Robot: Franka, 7 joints.
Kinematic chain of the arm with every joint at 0, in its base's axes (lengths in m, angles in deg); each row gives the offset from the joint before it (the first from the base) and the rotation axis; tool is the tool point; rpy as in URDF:
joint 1: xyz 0 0 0.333 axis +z
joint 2: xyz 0 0 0 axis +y
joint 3: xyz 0 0 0.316 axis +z
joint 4: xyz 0.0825 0 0 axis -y
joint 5: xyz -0.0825 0 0.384 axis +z
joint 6: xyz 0 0 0 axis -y
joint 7: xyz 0.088 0 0 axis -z
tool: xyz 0 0 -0.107 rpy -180 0 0
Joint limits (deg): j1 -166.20..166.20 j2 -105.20..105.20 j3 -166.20..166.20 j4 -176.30..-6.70 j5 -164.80..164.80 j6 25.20..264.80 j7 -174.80..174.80
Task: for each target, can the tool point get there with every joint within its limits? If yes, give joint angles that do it. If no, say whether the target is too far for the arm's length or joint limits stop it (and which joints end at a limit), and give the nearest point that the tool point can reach.
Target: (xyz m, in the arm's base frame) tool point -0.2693 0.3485 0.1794
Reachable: yes | joints -136.35 87.95 -70.30 -143.06 -106.81 138.55 140.67
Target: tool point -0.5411 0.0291 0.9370
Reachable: yes | joints -50.21 -49.32 -68.45 -63.24 -38.48 181.66 -92.15
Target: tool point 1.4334 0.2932 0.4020
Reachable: no: too far | nearest point 0.8396 0.1717 0.3734 | short by 0.607 m
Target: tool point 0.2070 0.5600 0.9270
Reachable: yes | joints 105.46 47.77 -113.72 -41.90 93.62 125.56 32.61
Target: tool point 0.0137 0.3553 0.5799
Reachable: yes | joints -6.14 79.05 108.02 -148.14 109.41 67.24 135.81
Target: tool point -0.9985 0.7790 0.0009
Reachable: no: too far | nearest point -0.6543 0.5104 0.1154 | short by 0.451 m
